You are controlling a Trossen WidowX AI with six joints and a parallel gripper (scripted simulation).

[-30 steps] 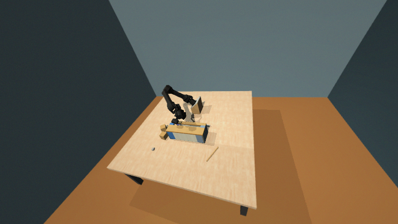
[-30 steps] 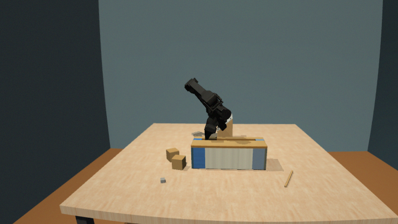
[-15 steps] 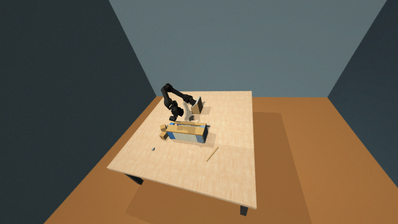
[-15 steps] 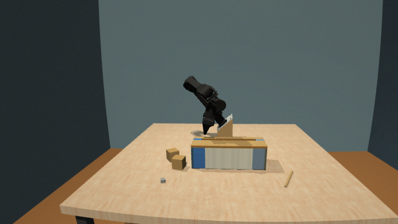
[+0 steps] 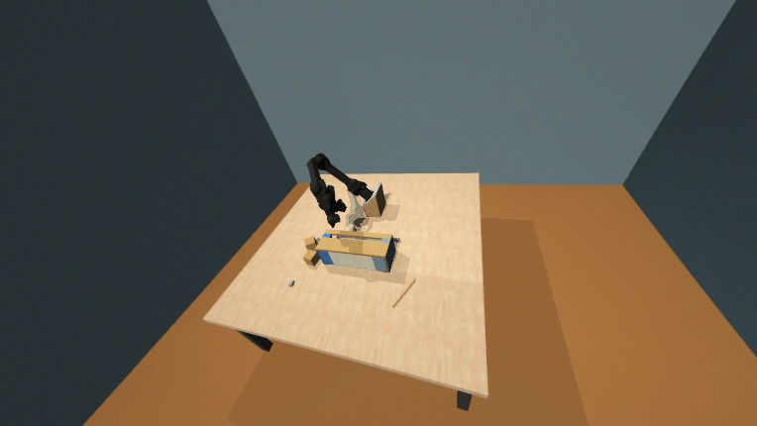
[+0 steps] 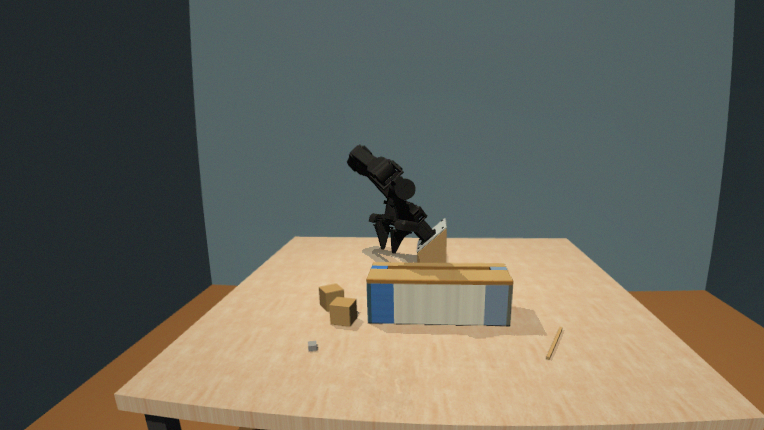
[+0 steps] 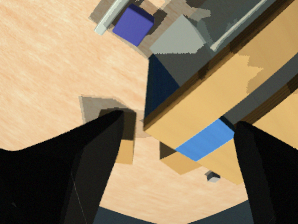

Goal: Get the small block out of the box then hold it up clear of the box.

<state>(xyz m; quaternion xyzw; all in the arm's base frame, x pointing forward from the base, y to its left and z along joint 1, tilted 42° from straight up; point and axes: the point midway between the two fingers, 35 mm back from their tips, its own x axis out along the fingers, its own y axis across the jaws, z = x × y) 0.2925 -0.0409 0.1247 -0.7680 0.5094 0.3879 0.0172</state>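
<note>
Now: gripper tip 40 mm past the purple-blue block, 10 mm to the left of it and 140 mm above it. Also, from my gripper tip: box (40 mm ahead, 150 mm to the left, 100 mm below); then thin wooden stick (250 mm ahead, 430 mm to the left, 160 mm below); then tiny grey cube (300 mm ahead, 160 mm to the right, 150 mm below).
</note>
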